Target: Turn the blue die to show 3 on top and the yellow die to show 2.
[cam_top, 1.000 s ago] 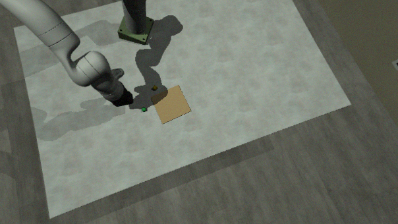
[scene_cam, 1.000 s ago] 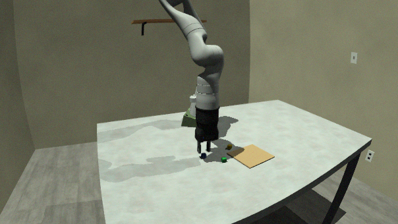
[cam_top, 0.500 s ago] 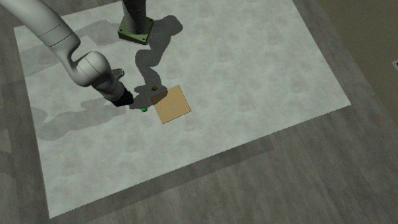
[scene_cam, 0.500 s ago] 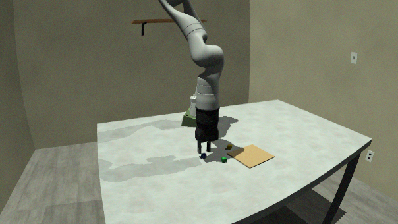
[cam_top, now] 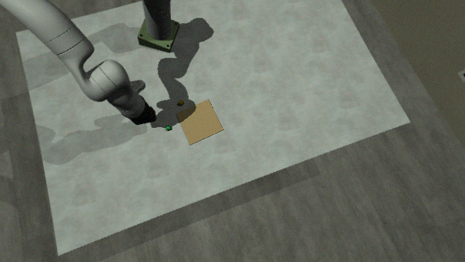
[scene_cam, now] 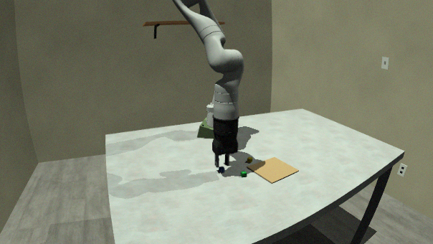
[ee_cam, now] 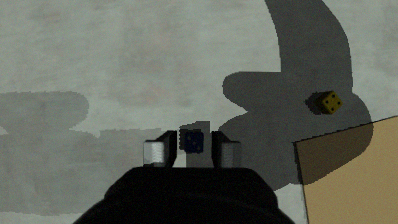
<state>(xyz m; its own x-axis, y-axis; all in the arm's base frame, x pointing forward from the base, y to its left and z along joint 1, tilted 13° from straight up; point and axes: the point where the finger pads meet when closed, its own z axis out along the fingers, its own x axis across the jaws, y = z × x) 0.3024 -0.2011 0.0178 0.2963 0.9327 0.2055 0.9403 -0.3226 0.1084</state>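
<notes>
My hand is 30 mm above the blue die. Round my hand: yellow die: 130 mm to the left, 30 mm below; then tan mat: 110 mm ahead, 150 mm to the left, 40 mm below; then green die: 70 mm ahead, 40 mm to the left, 30 mm below.
</notes>
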